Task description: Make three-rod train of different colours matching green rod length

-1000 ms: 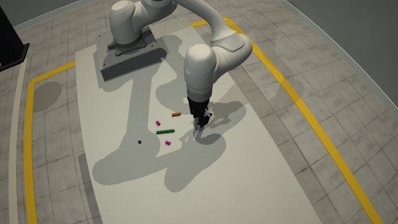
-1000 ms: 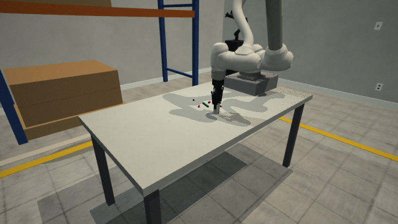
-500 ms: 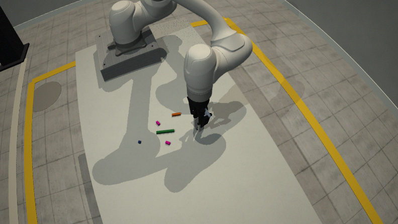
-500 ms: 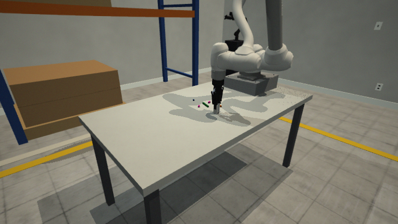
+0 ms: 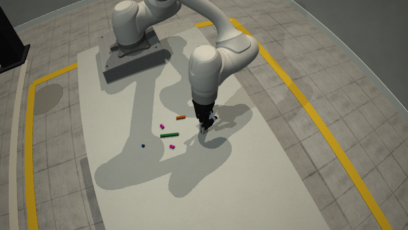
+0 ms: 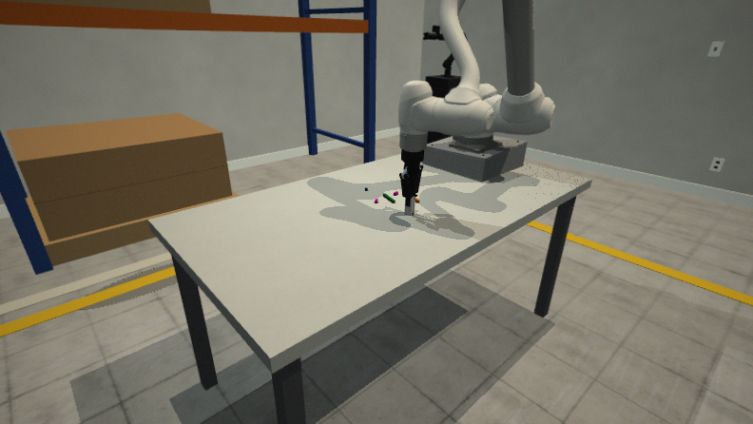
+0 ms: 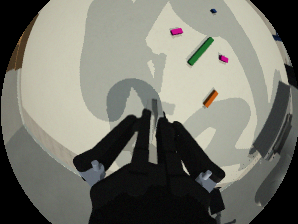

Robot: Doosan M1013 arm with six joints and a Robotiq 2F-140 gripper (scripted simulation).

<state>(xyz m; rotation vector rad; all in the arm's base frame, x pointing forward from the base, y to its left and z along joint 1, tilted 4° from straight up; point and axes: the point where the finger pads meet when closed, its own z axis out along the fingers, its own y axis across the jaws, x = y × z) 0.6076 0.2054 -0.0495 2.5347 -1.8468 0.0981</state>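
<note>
Now: hand 270 mm to the left of the small blue rod, 30 mm above it and 10 mm past it. Round my hand: grey rod: 30 mm below; then green rod: 150 mm to the right, 30 mm below, 30 mm behind; then orange rod: 100 mm behind, 70 mm to the right, 30 mm below.
</note>
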